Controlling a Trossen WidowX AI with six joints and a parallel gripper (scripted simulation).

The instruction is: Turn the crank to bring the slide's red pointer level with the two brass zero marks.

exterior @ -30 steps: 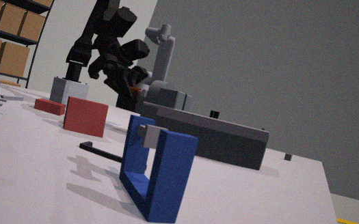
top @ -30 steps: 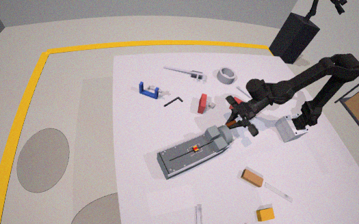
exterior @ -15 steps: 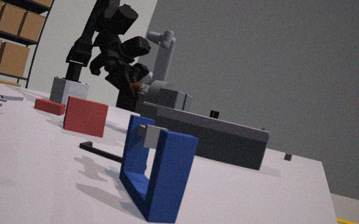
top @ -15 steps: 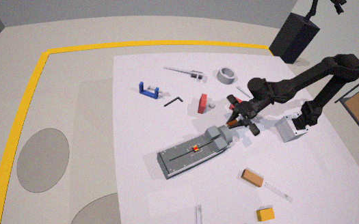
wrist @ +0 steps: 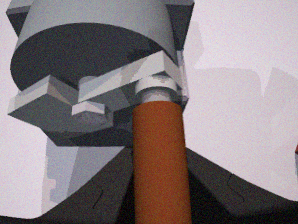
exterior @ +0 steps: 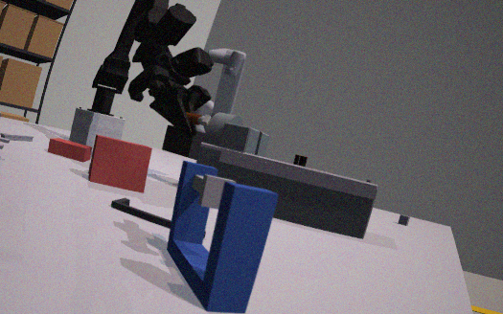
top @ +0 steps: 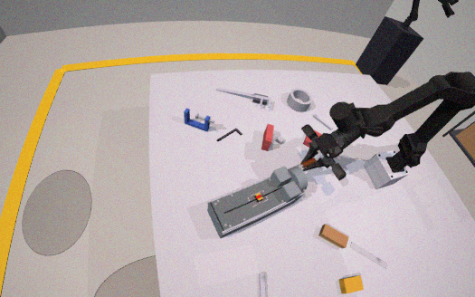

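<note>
My gripper tip is now 15 cm short of the red pointer and 8 cm to the right of it. From my gripper tip the other things lie so: crank handle: 2 cm behind, 2 cm above, 1 cm to the right; tan block: 20 cm to the left, 9 cm behind, 7 cm below; black hex key: 19 cm to the right, 18 cm ahead, 8 cm below.
</note>
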